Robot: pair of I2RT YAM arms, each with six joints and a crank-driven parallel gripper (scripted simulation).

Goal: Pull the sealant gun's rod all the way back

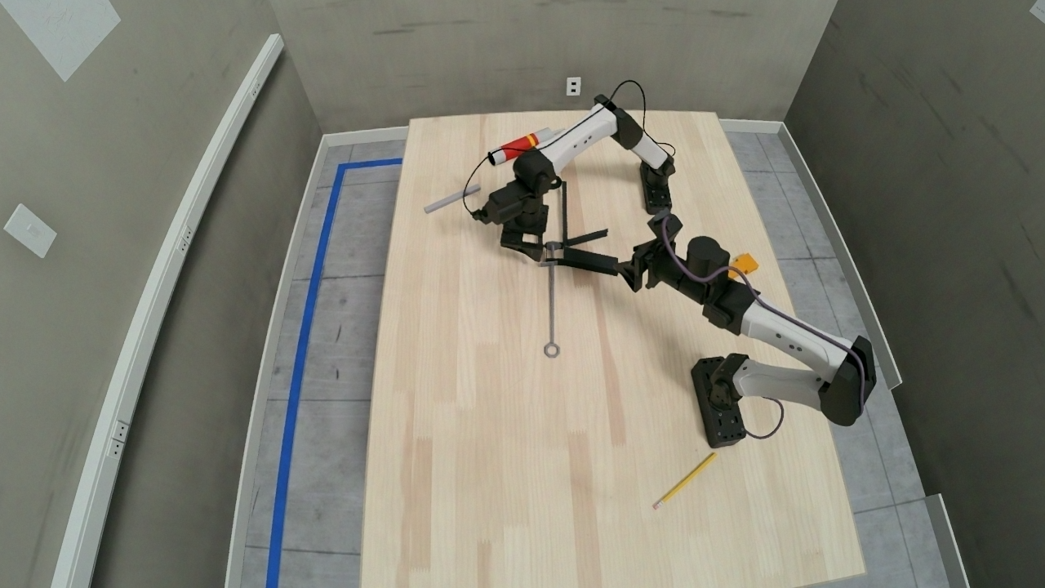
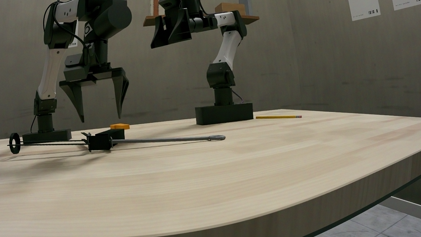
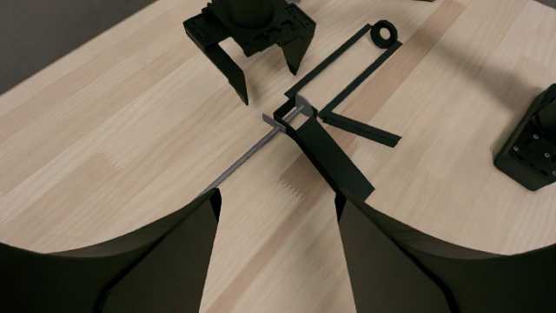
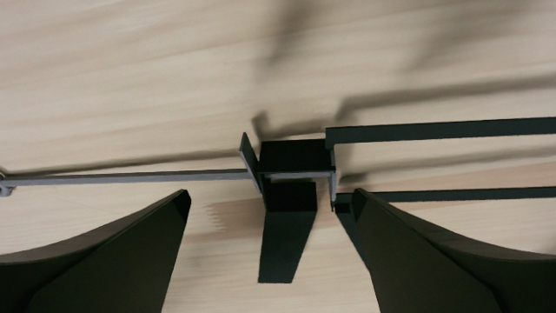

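My right gripper is now 30 mm past the thumb plate, 20 mm to the right of it and 60 mm above it. Round my right hand: sealant cartridge 10 mm behind, 440 mm to the right, 50 mm below; orange block 550 mm behind, 60 mm to the left, 70 mm below; grey bar 230 mm ahead, 250 mm to the right, 70 mm below.
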